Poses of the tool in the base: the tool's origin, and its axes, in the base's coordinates. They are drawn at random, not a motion.
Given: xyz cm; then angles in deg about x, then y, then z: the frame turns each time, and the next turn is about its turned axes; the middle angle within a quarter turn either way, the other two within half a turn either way.
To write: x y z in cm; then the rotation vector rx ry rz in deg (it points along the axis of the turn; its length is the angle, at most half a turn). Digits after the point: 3 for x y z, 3 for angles.
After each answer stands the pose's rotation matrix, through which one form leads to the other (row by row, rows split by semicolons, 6 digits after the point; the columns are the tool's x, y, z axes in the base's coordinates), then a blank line. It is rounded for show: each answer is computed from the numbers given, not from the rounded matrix.
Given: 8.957 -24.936 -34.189 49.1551 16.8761 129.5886
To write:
8.957 -24.936 -34.189 44.397 -47.317 125.995
-0.609826 -0.737452 0.290303; 0.364059 -0.586023 -0.723905; 0.703970 -0.335769 0.625848

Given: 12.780 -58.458 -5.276 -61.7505 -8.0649 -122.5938
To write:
12.780 -58.458 -5.276 -27.418 -67.934 -104.267
-0.533352 0.834178 -0.140295; -0.465343 -0.150842 0.872183; 0.706393 0.530465 0.468631

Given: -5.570 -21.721 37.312 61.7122 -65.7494 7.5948
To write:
-5.570 -21.721 37.312 50.183 -62.074 -28.936
0.407125 -0.054285 -0.911758; -0.733197 0.575856 -0.361679; 0.544675 0.815747 0.194644

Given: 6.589 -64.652 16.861 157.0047 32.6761 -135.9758
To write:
6.589 -64.652 16.861 45.087 133.976 -11.107
-0.605247 0.584975 0.539889; 0.488084 0.808484 -0.328829; -0.628848 0.064488 -0.774849

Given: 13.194 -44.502 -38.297 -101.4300 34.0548 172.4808
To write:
13.194 -44.502 -38.297 21.119 116.149 91.177
-0.821378 -0.108417 0.559986; 0.518228 0.268292 0.812071; -0.238282 0.957217 -0.164185

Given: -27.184 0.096 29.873 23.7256 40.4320 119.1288
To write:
-27.184 0.096 29.873 56.323 0.722 119.763
-0.370521 -0.664908 0.648545; 0.672677 -0.673578 -0.306264; 0.640483 0.322784 0.696844

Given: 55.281 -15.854 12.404 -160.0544 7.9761 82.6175
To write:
55.281 -15.854 12.404 -118.526 106.763 10.161
0.127250 -0.982117 0.138760; -0.938307 -0.073843 0.337828; -0.321540 -0.173188 -0.930923

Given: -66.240 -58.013 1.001 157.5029 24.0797 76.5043
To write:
-66.240 -58.013 1.001 138.094 -99.681 49.453
0.213064 -0.887769 0.408007; -0.861954 -0.367420 -0.349339; 0.460043 -0.277252 -0.843500

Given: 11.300 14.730 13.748 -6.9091 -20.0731 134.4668
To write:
11.300 14.730 13.748 -26.947 -1.853 133.785
-0.657945 -0.670306 -0.343219; 0.679552 -0.724874 0.112987; -0.324526 -0.158896 0.932435

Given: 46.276 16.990 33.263 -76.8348 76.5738 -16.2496
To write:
46.276 16.990 33.263 -74.650 55.725 -63.361
0.222917 0.064973 0.972670; -0.973003 -0.046360 0.226090; 0.059783 -0.996810 0.052884

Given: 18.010 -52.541 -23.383 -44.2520 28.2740 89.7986
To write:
18.010 -52.541 -23.383 -12.631 53.333 72.576
0.003096 -0.880687 0.473689; 0.715111 0.333063 0.614561; -0.699004 0.336838 0.630820

